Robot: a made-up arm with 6 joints.
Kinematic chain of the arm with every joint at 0, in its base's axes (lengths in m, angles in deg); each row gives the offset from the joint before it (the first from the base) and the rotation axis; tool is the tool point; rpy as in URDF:
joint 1: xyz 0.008 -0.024 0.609 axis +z
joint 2: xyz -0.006 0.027 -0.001 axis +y
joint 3: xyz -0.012 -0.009 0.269 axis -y
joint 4: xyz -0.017 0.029 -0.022 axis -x
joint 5: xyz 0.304 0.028 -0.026 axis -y
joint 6: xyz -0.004 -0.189 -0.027 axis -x
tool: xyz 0.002 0.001 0.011 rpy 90 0 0
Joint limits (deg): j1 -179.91..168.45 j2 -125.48..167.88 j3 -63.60..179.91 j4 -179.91..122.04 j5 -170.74..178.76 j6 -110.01..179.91
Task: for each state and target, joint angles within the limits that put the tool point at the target. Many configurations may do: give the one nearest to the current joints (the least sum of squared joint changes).
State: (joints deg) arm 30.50 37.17 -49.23 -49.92 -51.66 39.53
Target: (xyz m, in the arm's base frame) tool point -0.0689 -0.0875 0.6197
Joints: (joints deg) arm 74.31 55.72 -63.60 -79.78 -42.83 30.69
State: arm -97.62 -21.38 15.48 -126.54 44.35 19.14
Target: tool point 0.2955 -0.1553 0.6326
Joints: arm -57.85 14.32 -11.28 -127.44 44.64 17.59
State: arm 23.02 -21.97 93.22 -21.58 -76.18 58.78
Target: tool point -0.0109 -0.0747 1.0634
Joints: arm 16.38 -40.38 47.30 -42.76 -74.93 62.89
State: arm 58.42 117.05 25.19 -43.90 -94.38 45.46
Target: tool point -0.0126 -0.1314 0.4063
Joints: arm 60.55 131.82 -12.60 -49.39 -93.19 45.25
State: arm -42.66 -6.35 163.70 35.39 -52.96 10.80
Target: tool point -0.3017 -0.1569 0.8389
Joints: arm 5.12 -6.34 173.83 32.60 -52.66 9.58
